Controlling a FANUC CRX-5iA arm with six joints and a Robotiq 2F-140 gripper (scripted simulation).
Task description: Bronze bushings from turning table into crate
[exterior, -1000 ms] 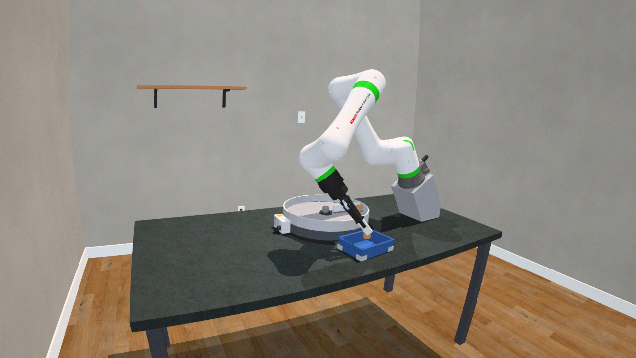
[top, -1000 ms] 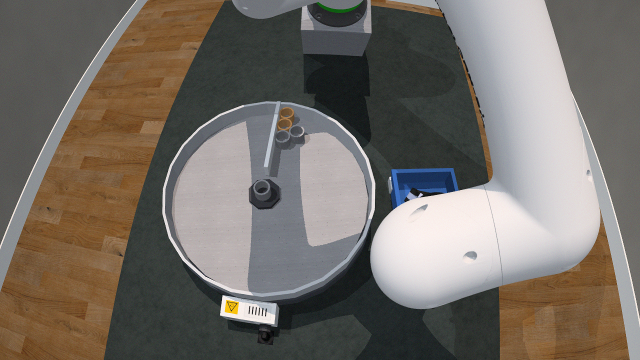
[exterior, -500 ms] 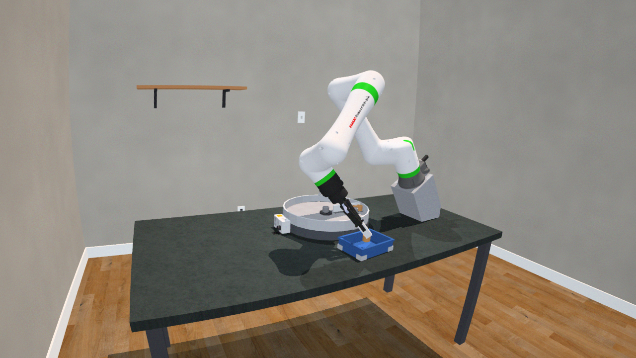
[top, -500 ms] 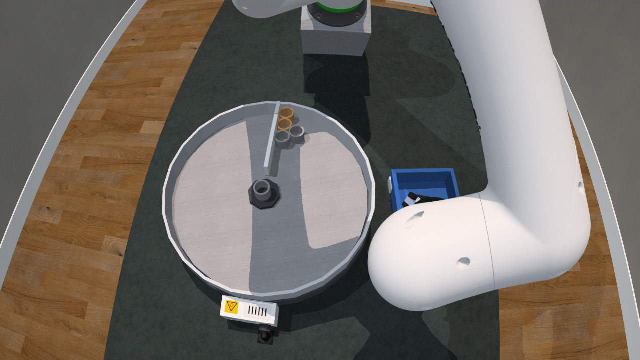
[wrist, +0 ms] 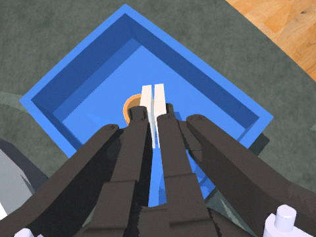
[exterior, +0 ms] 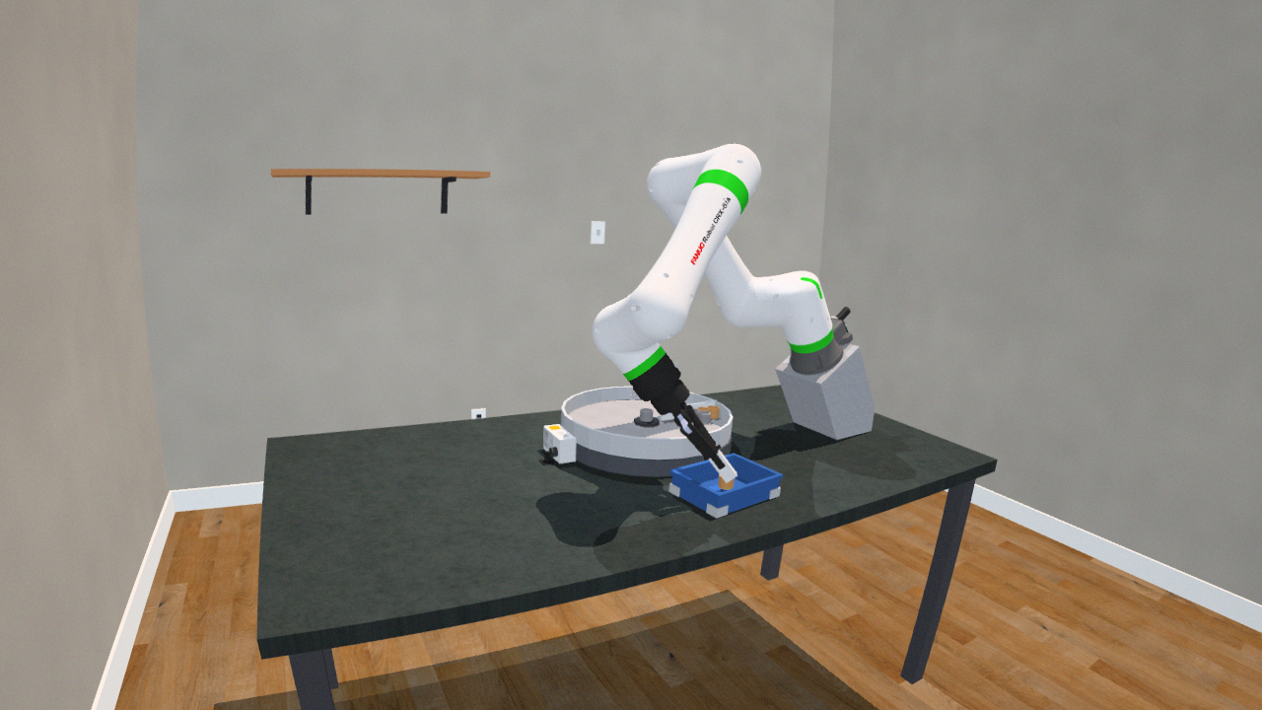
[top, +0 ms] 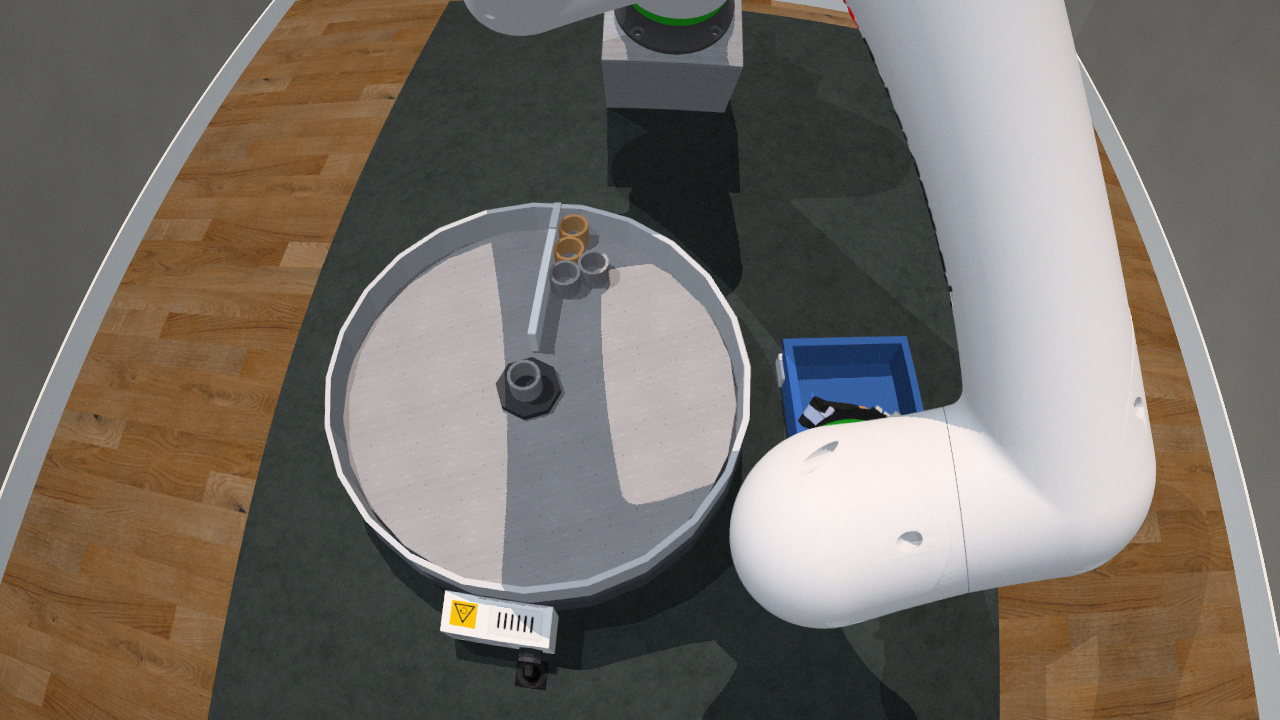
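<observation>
My gripper is now 50 mm above the blue crate and 20 mm past it. Also, from my hand: turning table 340 mm to the right, 70 mm behind, 20 mm below.
</observation>
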